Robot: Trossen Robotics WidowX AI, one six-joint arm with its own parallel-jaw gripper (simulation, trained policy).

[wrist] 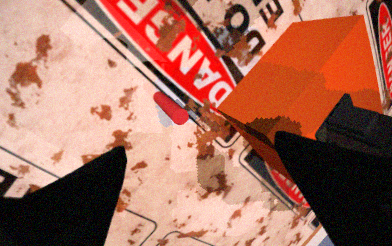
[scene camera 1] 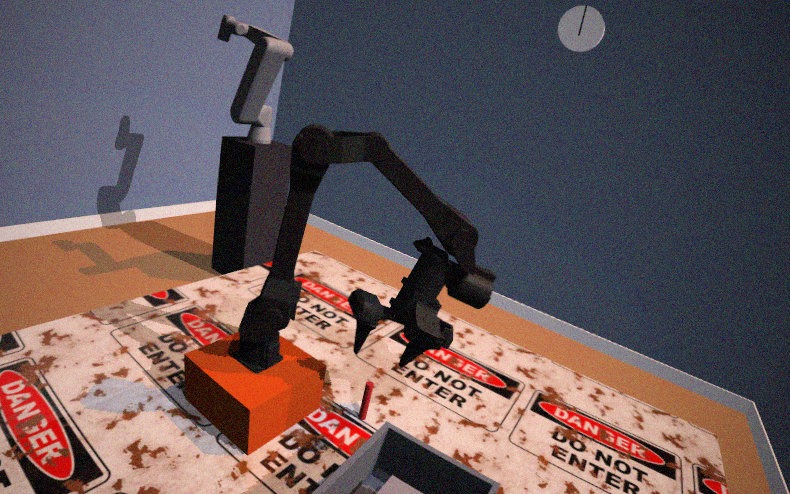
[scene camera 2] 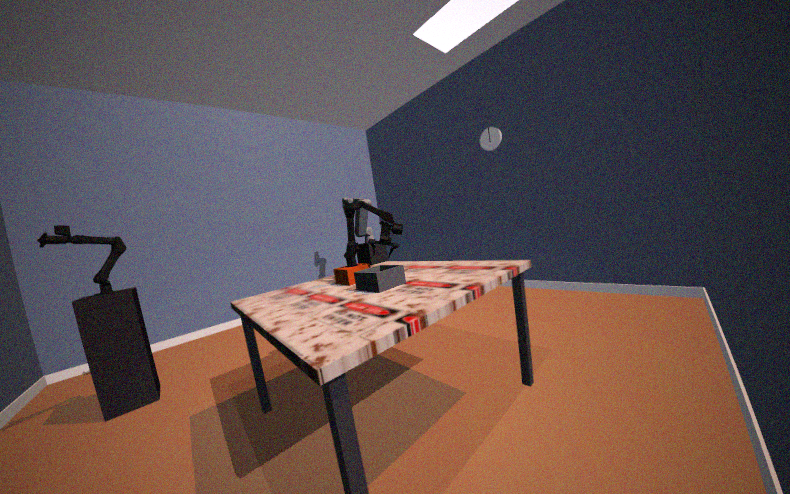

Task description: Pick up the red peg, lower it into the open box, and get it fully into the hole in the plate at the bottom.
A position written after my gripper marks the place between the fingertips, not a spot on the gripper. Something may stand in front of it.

Note:
I see my gripper [scene camera 1: 378, 359] and a grey box [scene camera 2: 380, 278].
My gripper is seen too in the wrist view [wrist: 201, 145]. The wrist view does not show the grey box: it is out of frame.

